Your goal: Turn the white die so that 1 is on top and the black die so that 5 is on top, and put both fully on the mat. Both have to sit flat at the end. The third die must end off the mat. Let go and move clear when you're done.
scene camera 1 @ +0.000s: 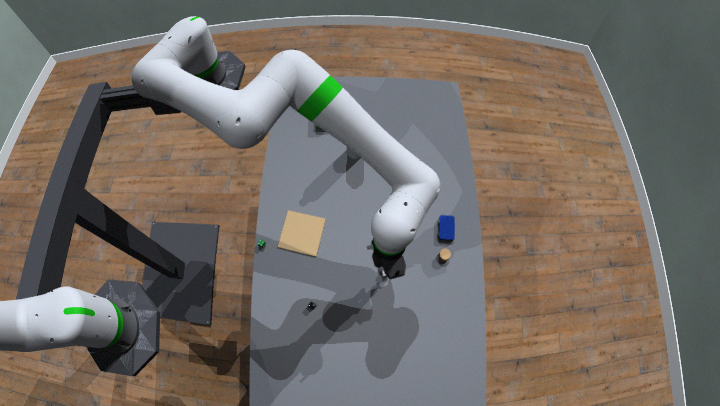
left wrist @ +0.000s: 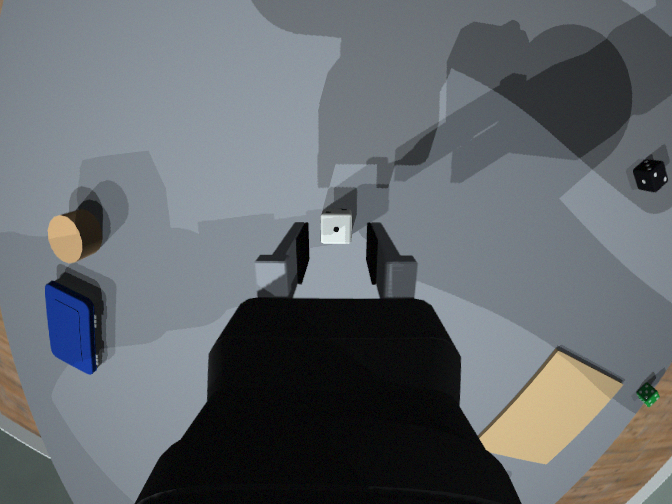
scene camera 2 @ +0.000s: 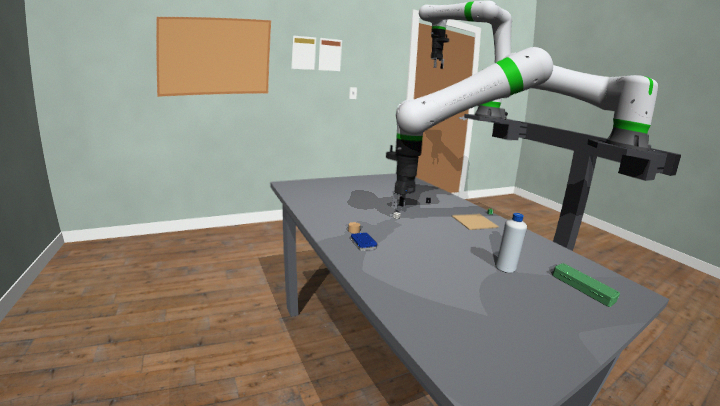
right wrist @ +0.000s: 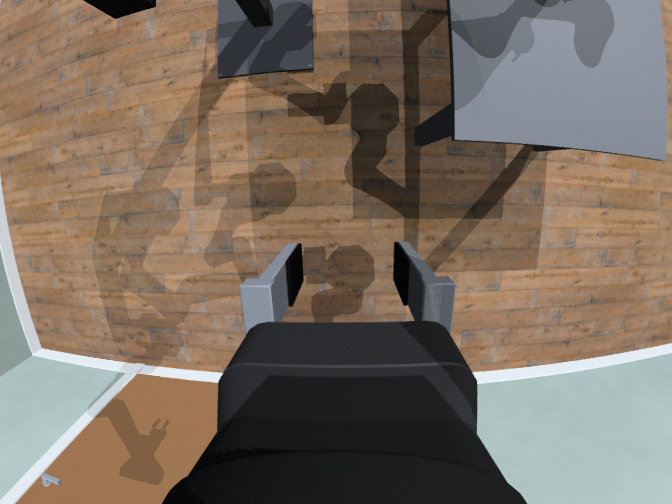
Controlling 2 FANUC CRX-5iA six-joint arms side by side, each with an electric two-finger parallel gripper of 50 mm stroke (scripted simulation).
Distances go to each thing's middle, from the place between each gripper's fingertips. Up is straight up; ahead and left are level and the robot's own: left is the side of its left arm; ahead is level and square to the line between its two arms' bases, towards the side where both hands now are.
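Measured from my left hand [scene camera 2: 398, 206]: white die [left wrist: 336, 224], 50 mm below; tan cylinder [left wrist: 73, 236], 50 mm below, 200 mm ahead, 90 mm to the left; blue box [left wrist: 74, 314], 50 mm below, 190 mm ahead, 190 mm to the left; tan mat [scene camera 1: 301, 233], 60 mm below, 300 mm behind, 90 mm to the left.
My right gripper is 68 cm above the tan mat, 31 cm short of it and 96 cm to the right of it. Measured from my right hand: white die, 67 cm below, 61 cm ahead, 87 cm to the left; tan cylinder, 67 cm below, 81 cm ahead, 96 cm to the left; blue box, 67 cm below, 81 cm ahead, 106 cm to the left.
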